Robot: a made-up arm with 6 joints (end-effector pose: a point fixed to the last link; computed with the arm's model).
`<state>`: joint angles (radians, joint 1 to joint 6).
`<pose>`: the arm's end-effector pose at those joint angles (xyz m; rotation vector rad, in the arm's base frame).
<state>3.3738 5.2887 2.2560 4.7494 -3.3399 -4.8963</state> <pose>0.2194 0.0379 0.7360 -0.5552 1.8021 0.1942</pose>
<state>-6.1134 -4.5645 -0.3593 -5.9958 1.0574 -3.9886</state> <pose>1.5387 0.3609 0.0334 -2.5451 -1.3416 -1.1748</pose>
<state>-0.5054 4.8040 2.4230 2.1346 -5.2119 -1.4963</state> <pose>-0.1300 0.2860 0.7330 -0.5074 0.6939 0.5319</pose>
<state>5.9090 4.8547 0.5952 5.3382 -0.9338 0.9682</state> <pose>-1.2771 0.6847 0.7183 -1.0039 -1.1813 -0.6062</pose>
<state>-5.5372 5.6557 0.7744 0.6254 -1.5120 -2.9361</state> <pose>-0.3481 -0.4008 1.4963 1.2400 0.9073 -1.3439</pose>
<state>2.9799 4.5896 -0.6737 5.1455 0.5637 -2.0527</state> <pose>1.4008 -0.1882 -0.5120 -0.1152 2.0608 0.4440</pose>
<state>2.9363 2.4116 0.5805 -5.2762 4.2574 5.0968</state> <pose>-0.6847 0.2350 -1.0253 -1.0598 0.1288 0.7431</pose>
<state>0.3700 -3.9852 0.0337 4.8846 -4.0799 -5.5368</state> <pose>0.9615 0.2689 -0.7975 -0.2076 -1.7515 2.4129</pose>
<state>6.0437 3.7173 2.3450 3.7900 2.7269 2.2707</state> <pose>-0.5917 0.1496 -0.0670 1.6865 -2.3322 0.1053</pose>
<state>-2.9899 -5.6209 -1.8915 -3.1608 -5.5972 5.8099</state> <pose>0.3040 -0.0064 0.9490 -0.5967 1.8273 -0.2380</pose>
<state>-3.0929 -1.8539 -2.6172 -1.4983 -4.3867 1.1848</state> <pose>0.1910 0.1343 -0.2387 -1.2991 0.9058 0.5097</pose>
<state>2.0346 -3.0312 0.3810 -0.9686 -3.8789 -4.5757</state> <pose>0.2264 -0.3352 -1.0964 -0.6487 0.1456 -1.6684</pose>
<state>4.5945 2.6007 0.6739 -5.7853 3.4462 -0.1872</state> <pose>-0.0241 -0.4031 -1.0433 0.4094 0.3591 -2.3390</pose>
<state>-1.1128 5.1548 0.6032 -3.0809 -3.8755 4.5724</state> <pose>-0.4518 1.0127 0.8894 -2.7869 -0.9349 0.1009</pose>
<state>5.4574 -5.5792 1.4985 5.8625 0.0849 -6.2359</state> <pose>0.8487 -0.8558 0.2542 0.5513 2.3043 -0.6477</pose>
